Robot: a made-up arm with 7 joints.
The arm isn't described. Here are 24 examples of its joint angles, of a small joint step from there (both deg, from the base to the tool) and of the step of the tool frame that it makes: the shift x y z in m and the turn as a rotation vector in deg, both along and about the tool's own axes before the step.
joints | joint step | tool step
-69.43 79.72 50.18 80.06 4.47 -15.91 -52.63 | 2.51 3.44 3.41 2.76 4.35 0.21 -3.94 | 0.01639 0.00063 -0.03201 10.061 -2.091 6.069
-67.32 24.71 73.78 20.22 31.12 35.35 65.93 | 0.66 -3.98 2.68 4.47 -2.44 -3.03 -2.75 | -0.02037 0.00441 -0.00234 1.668 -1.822 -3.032
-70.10 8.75 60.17 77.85 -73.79 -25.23 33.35 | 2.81 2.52 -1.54 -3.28 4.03 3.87 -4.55 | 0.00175 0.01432 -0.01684 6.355 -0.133 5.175
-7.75 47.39 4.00 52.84 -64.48 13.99 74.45 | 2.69 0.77 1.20 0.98 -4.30 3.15 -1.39 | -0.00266 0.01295 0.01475 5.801 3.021 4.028
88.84 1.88 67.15 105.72 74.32 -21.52 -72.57 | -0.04 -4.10 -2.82 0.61 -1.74 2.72 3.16 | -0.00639 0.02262 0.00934 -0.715 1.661 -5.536
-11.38 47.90 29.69 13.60 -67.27 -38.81 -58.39 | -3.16 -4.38 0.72 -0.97 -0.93 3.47 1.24 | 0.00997 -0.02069 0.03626 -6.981 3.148 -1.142
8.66 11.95 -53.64 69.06 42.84 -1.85 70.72 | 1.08 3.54 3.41 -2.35 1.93 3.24 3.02 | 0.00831 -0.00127 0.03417 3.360 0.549 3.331
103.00 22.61 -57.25 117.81 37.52 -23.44 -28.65 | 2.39 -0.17 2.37 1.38 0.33 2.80 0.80 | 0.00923 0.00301 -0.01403 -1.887 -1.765 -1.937
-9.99 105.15 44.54 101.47 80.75 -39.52 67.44 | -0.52 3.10 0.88 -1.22 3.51 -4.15 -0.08 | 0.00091 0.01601 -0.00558 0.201 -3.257 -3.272
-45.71 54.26 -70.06 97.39 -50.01 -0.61 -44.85 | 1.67 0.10 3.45 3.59 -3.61 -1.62 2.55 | -0.00672 0.01352 -0.01391 3.191 -4.036 -3.679
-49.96 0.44 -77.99 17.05 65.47 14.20 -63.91 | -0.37 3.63 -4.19 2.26 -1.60 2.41 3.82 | -0.01132 0.01255 -0.01674 -1.543 -2.785 -5.966
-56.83 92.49 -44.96 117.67 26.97 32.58 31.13 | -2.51 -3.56 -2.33 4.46 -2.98 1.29 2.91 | 0.00798 -0.01749 -0.01993 -8.545 -2.208 -3.583
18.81 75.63 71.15 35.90 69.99 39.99 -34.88 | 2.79 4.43 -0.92 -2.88 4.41 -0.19 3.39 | 0.02222 -0.01492 0.01208 -7.518 -0.003 4.266
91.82 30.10 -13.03 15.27 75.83 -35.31 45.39 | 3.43 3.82 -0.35 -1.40 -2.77 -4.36 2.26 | 0.03091 0.01484 -0.01820 -3.194 -4.441 -8.127
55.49 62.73 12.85 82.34 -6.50 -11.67 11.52 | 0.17 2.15 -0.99 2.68 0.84 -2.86 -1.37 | 0.00746 0.01135 -0.00210 0.816 -5.778 -2.360
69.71 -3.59 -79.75 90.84 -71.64 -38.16 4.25 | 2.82 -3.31 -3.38 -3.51 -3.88 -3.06 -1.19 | -0.01406 0.00265 -0.01486 -3.435 -6.277 -4.660
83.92 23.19 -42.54 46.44 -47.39 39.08 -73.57 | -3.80 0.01 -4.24 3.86 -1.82 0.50 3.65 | 0.00595 0.01233 0.02876 -3.494 -6.056 3.082
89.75 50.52 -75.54 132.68 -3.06 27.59 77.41 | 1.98 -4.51 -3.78 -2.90 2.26 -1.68 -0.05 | -0.00123 0.02123 -0.00952 -3.216 -3.040 -2.940
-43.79 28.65 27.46 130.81 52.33 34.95 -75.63 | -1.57 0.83 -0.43 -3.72 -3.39 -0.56 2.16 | -0.00514 0.00344 -0.00850 1.913 -0.632 -4.028
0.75 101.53 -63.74 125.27 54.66 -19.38 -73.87 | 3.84 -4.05 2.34 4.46 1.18 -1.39 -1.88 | 0.00492 -0.01725 0.00170 -0.932 -2.543 10.731
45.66 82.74 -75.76 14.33 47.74 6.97 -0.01 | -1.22 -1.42 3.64 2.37 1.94 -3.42 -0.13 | 0.00989 -0.01432 -0.00020 -2.961 -5.932 4.175
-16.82 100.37 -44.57 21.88 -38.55 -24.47 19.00 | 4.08 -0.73 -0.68 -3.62 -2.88 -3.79 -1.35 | -0.00365 -0.01028 -0.00147 -0.326 -1.333 1.146
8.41 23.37 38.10 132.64 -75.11 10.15 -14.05 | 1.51 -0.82 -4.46 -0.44 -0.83 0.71 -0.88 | 0.01276 -0.00470 0.00099 0.096 -0.411 2.974
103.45 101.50 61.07 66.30 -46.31 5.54 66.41 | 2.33 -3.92 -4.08 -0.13 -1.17 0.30 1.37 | -0.00264 -0.02642 -0.01368 -5.586 1.148 0.748
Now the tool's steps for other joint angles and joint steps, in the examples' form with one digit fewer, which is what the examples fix.
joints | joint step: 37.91 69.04 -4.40 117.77 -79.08 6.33 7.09 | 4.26 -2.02 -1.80 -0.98 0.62 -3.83 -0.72
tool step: 0.0031 -0.0016 -0.0088 1.93 -1.43 1.23
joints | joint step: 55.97 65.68 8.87 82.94 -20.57 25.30 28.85 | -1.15 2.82 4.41 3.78 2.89 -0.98 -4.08
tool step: 0.0012 0.0236 0.0144 8.17 -4.12 0.47
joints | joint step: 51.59 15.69 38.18 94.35 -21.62 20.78 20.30 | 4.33 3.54 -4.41 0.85 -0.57 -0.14 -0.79
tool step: 0.0267 0.0067 -0.0196 0.52 -6.40 -3.27
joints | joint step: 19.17 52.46 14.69 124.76 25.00 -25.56 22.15 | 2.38 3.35 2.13 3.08 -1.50 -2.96 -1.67
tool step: 0.0104 0.0192 -0.0088 -1.81 -6.01 -7.91
